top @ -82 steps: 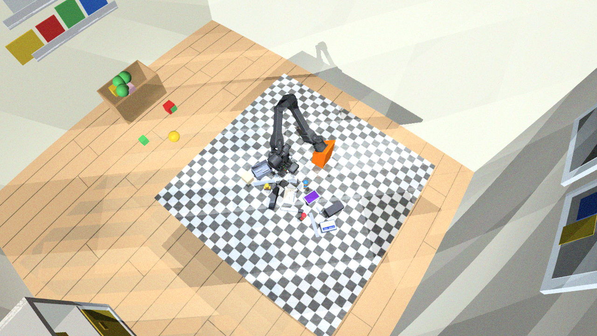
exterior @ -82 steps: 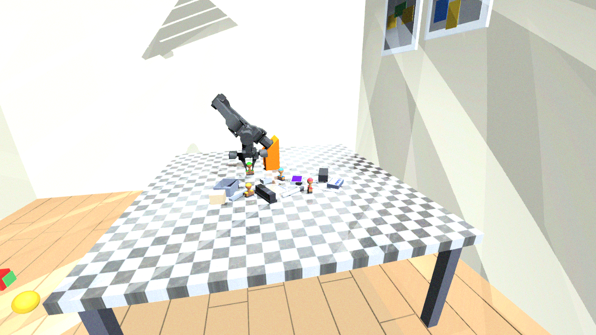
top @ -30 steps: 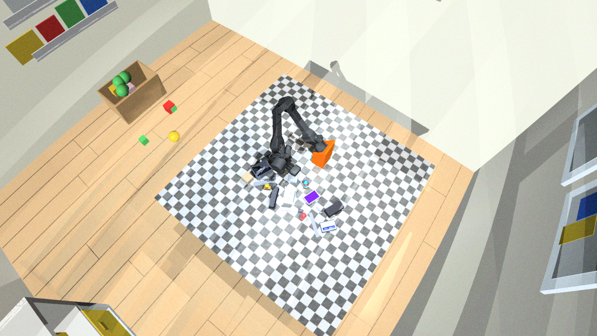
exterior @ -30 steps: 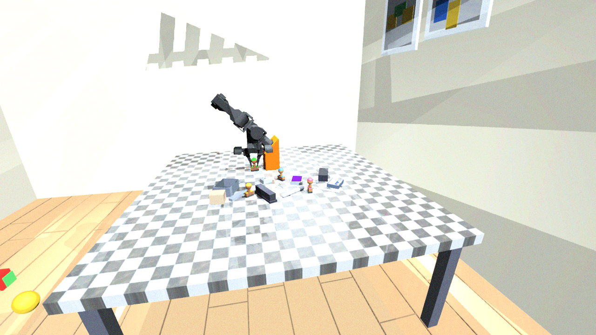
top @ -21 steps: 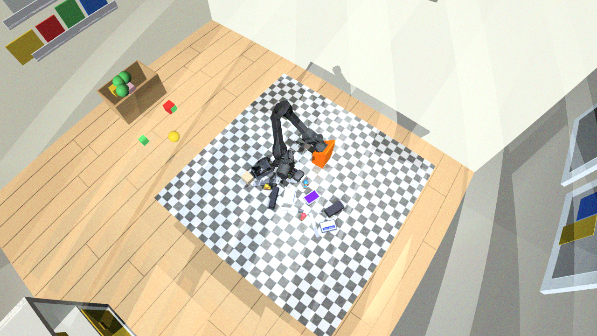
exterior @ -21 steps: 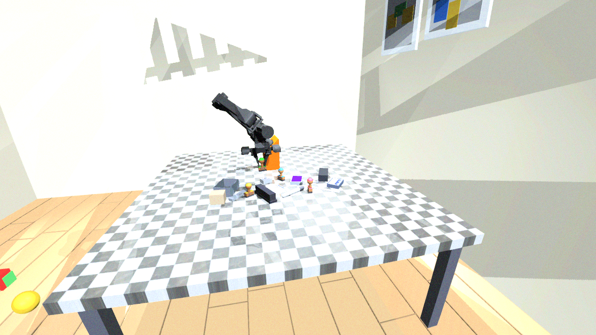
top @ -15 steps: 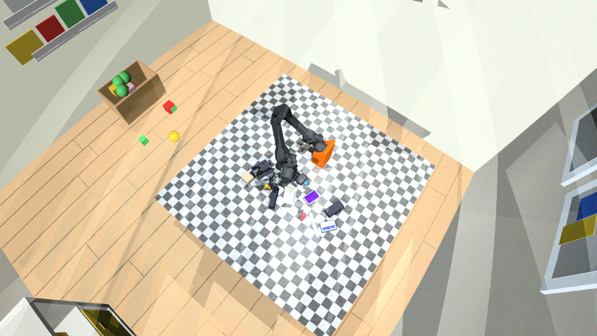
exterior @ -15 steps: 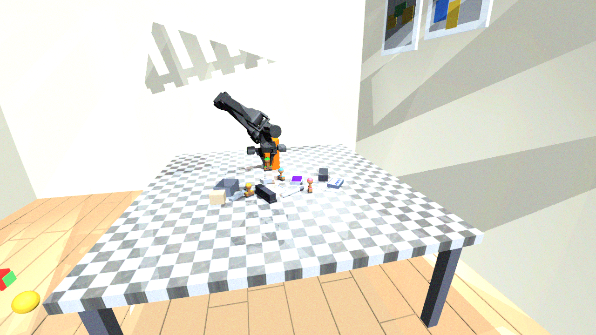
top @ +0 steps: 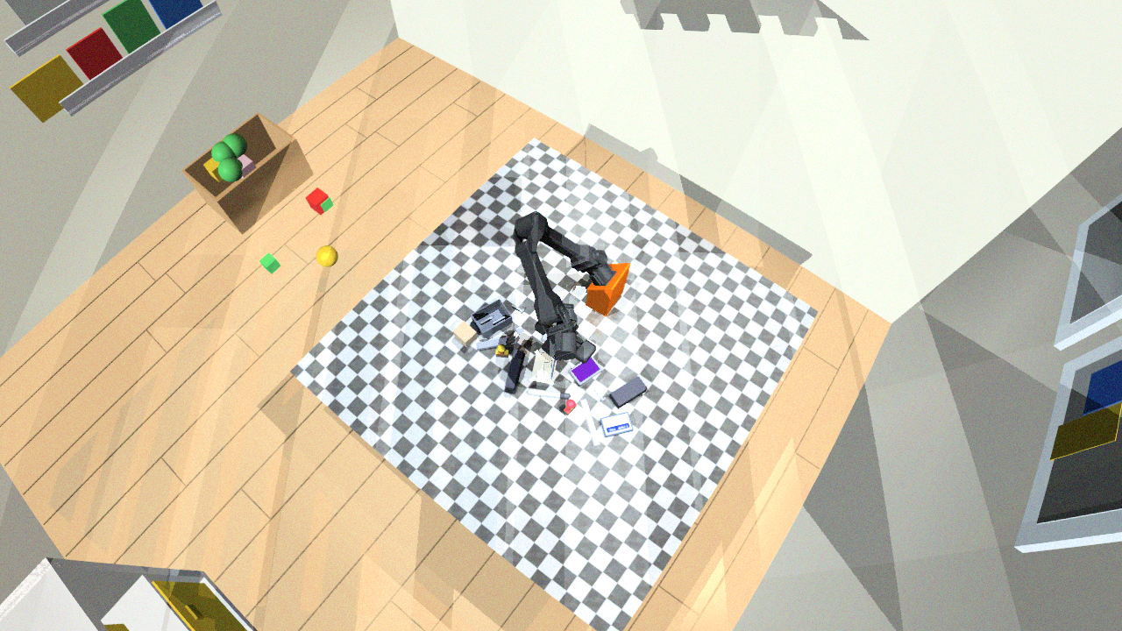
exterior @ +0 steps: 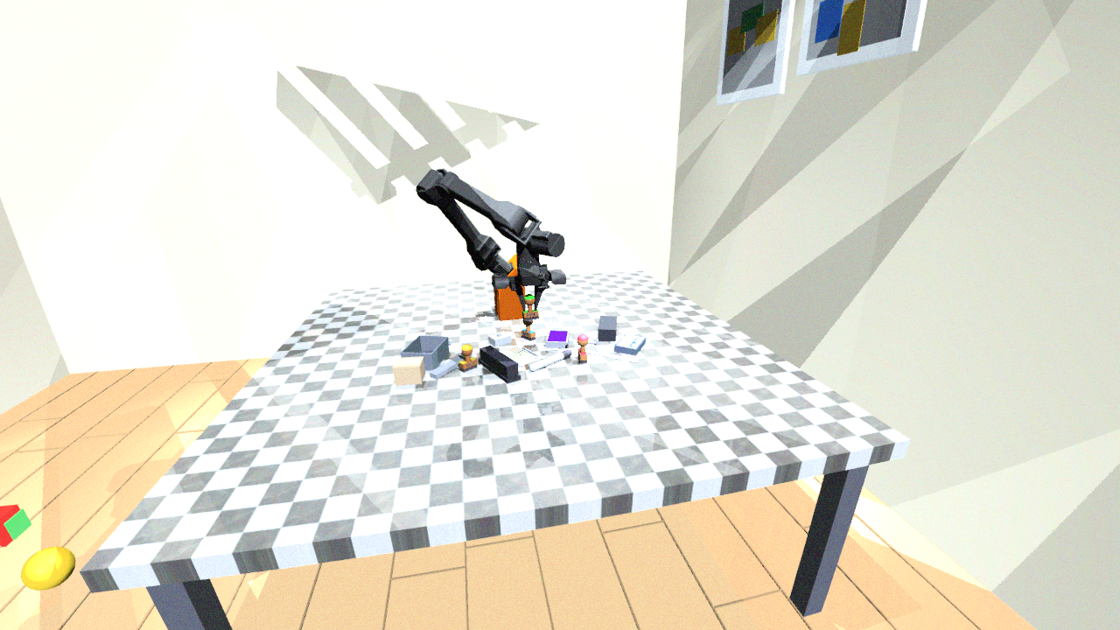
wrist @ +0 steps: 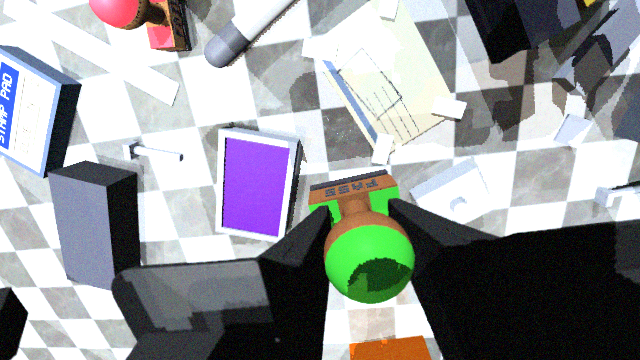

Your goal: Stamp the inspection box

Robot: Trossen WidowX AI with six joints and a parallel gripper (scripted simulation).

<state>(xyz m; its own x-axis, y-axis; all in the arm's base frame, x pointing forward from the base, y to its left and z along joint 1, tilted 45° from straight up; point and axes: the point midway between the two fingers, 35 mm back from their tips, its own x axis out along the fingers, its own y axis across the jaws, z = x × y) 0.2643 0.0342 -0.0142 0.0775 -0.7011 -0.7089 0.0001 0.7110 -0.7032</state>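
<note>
Now: the ink pad 10 cm below my gripper tip, 8 cm to the left of it and 2 cm behind it. From my gripper tip the other things lie so: blue-knobbed stamp: 8 cm below, 6 cm behind; then cream card: 10 cm below, 5 cm ahead, 3 cm to the right; then green-knobbed stamp: right at my gripper tip.
</note>
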